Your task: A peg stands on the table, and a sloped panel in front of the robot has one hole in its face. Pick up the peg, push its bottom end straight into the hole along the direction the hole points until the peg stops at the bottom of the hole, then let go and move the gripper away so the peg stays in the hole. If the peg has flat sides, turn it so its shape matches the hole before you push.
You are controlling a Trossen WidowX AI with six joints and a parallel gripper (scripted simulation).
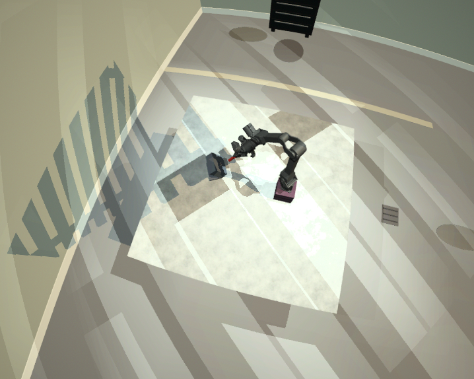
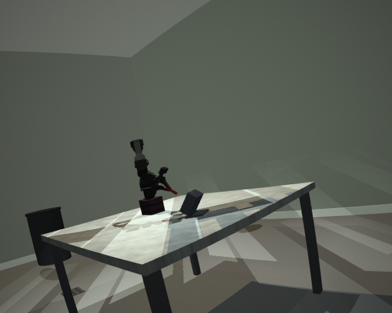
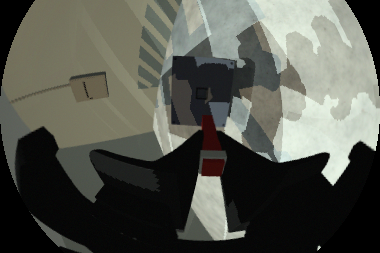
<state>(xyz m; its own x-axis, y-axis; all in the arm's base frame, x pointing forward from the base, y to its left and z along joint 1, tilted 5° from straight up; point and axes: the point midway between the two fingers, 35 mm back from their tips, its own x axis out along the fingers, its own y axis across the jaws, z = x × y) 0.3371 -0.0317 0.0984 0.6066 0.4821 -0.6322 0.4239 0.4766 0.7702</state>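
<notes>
Now: gripper tip 100 mm short of the grey sloped panel, 60 mm to the right of it and 80 mm above it. Round my gripper tip: red peg 10 mm behind, 10 mm to the right, 10 mm above.
</notes>
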